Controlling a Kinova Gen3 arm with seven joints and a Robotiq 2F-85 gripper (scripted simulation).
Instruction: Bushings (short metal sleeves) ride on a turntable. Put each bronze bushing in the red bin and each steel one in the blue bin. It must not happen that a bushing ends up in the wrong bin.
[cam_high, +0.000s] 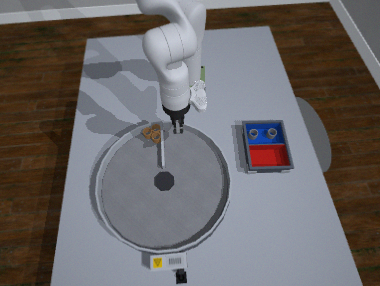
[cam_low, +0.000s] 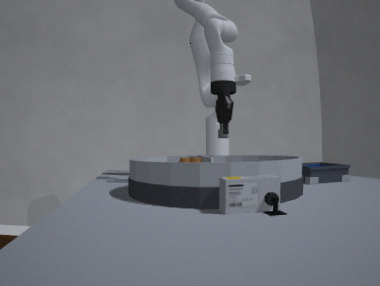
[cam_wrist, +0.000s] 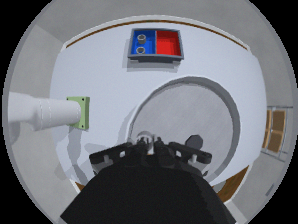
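The bin lies 30 cm to the left of my hand, 13 cm below it and 1 cm behind it. From my hand the other things lie so: round grey turntable 14 cm ahead, 11 cm below, 4 cm to the right.
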